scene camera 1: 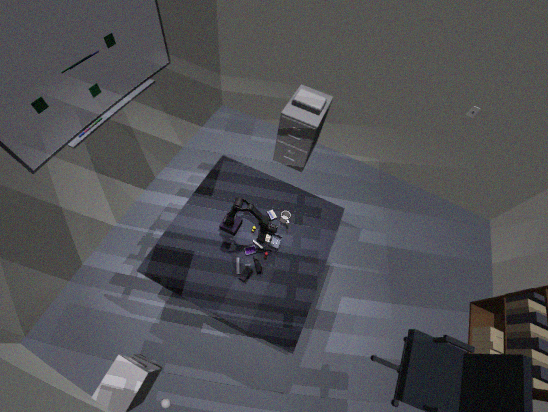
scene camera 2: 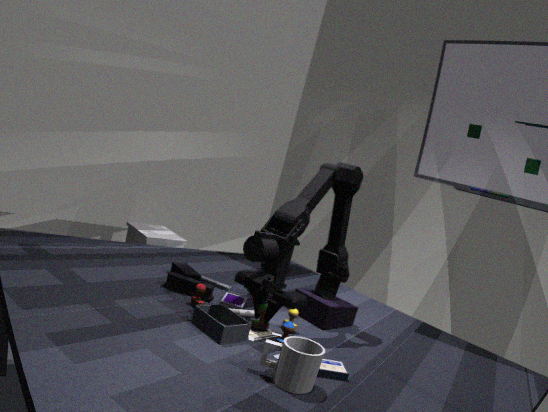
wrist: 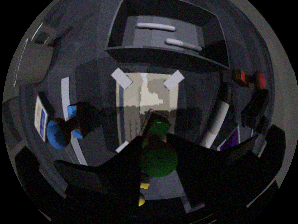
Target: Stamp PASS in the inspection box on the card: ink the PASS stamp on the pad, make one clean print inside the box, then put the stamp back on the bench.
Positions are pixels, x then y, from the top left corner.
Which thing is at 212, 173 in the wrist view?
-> The gripper.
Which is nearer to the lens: the green-knobbed stamp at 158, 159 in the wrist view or the mug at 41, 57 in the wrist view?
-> The green-knobbed stamp.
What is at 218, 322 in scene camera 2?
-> A dark tray.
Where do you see a white card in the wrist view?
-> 138, 95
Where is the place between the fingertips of the gripper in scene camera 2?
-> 260, 321
